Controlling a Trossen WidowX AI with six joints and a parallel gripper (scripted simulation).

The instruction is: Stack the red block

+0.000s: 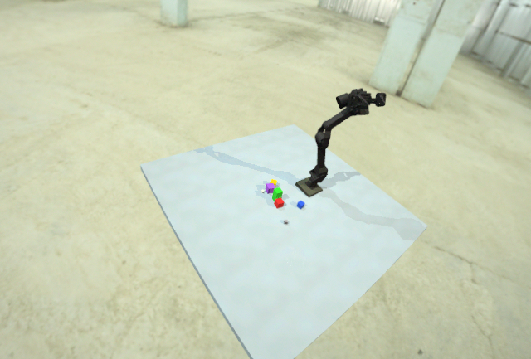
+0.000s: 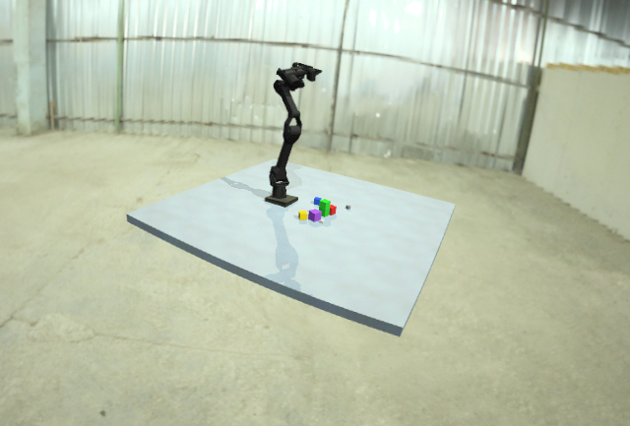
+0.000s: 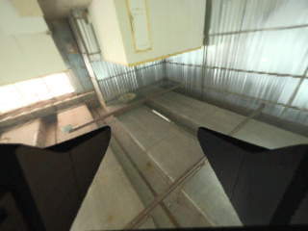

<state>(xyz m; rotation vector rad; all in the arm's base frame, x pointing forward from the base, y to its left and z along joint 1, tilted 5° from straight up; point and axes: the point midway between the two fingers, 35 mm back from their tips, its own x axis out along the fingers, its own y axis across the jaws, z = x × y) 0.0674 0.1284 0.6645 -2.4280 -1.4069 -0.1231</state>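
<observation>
The red block lies 24 cm ahead of my gripper tip, 19 cm to the right of it and 66 cm below it. From my gripper tip the other things lie so: small grey object (29 cm ahead, 7 cm to the right, 67 cm below); then purple block (21 cm ahead, 30 cm to the right, 66 cm below); then blue block (13 cm ahead, 11 cm to the right, 67 cm below).
</observation>
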